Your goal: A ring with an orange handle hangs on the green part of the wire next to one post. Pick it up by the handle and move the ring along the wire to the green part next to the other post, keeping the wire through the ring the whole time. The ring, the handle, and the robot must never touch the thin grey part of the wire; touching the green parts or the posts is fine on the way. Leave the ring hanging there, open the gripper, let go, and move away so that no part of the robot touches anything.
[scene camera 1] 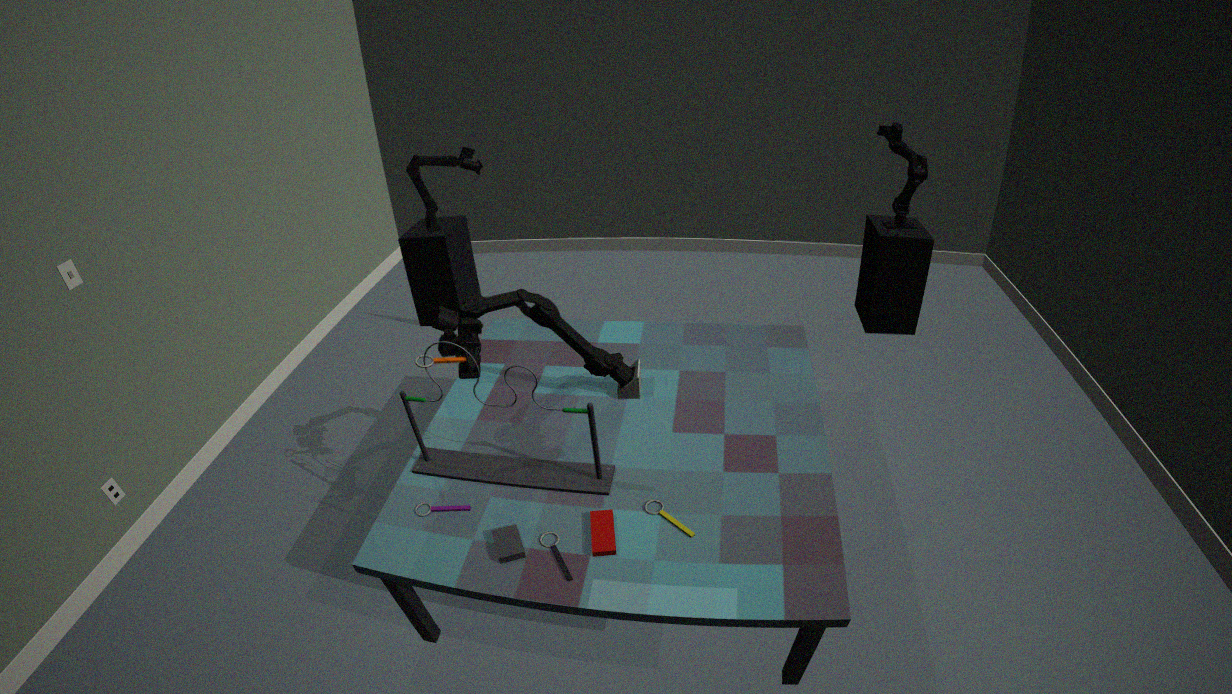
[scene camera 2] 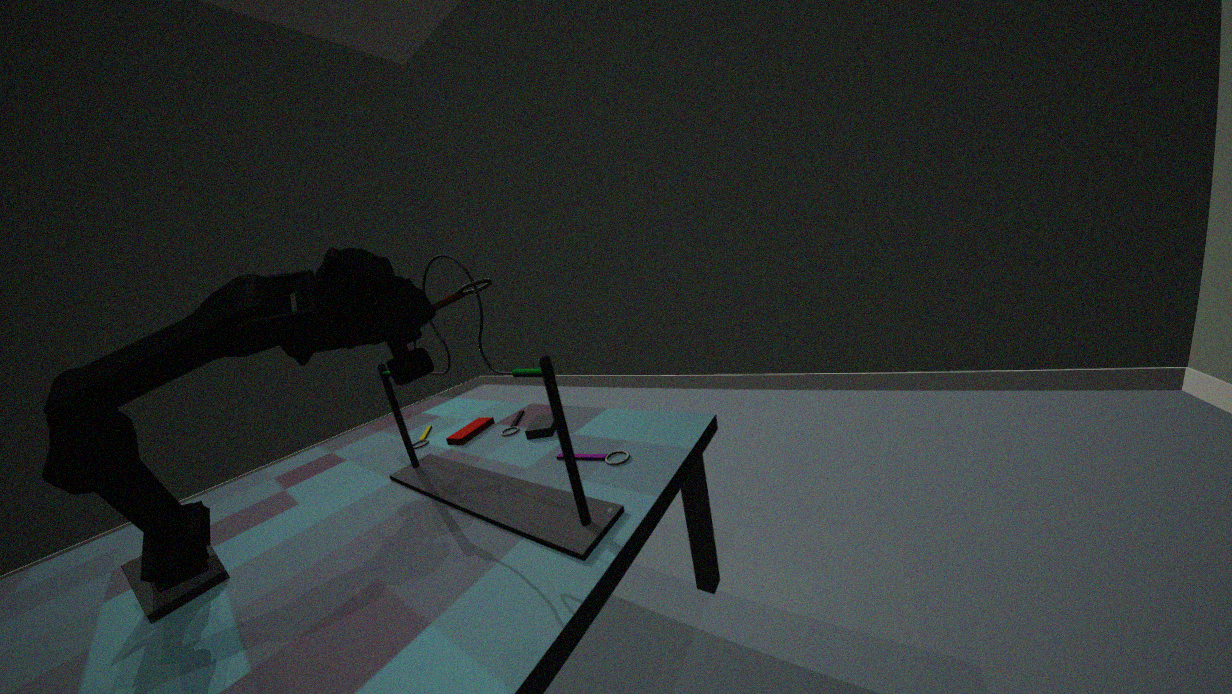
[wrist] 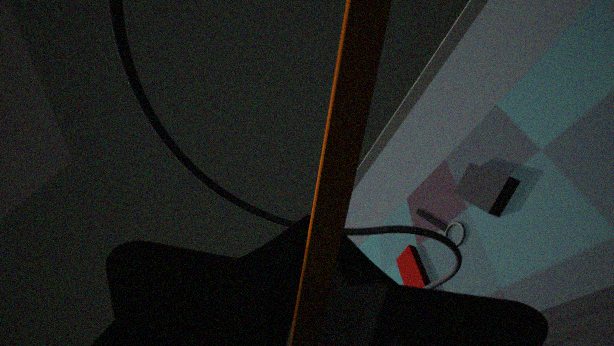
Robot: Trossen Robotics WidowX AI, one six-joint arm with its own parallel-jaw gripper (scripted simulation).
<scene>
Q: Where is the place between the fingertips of the gripper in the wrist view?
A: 316,225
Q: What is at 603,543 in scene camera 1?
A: A red block.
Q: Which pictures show the gripper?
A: Scene camera 1, scene camera 2 and the wrist view: all of them.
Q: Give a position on a red block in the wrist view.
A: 410,265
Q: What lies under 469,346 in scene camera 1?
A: The gripper.
</scene>
